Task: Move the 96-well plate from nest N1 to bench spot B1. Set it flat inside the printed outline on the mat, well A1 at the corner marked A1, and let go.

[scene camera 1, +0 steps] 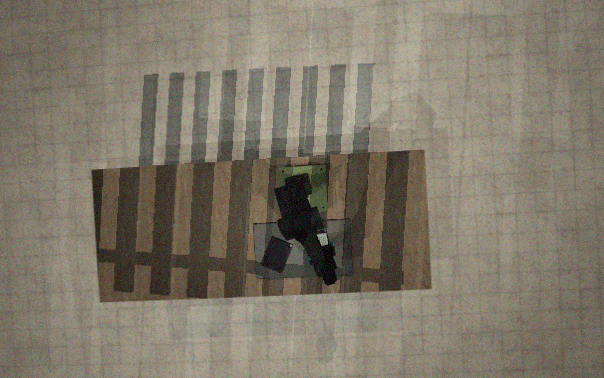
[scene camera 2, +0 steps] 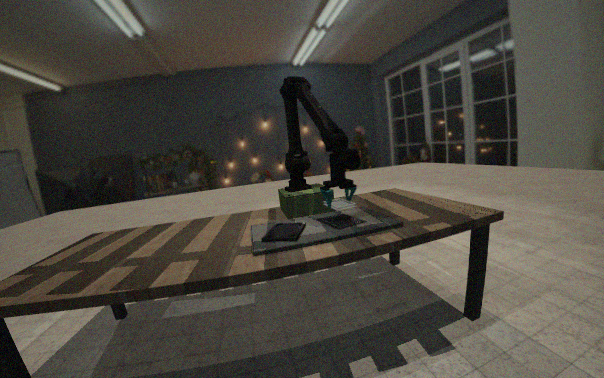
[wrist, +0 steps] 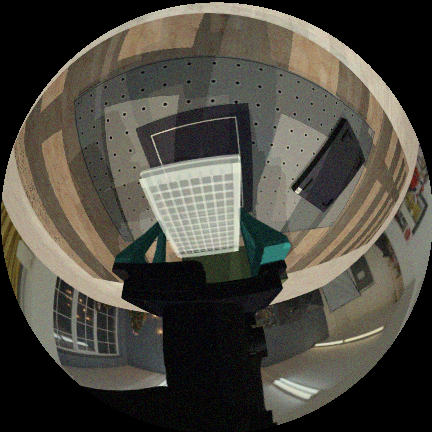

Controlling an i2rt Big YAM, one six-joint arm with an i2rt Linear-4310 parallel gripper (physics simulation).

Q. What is my gripper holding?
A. A white well plate.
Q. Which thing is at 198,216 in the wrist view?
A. A white well plate.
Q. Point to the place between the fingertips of my gripper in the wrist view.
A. At 199,216
